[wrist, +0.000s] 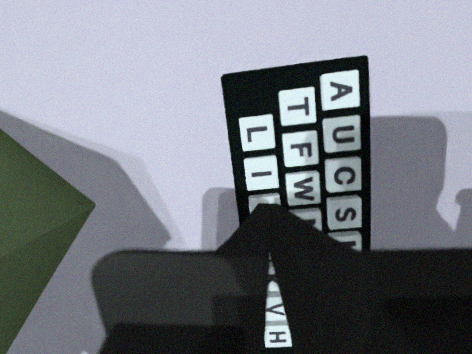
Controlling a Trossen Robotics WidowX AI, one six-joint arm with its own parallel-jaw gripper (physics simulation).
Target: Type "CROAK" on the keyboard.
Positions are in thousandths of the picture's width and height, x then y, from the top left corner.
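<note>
Visible here: a key (719, 256) and my gripper (567, 603).
</note>
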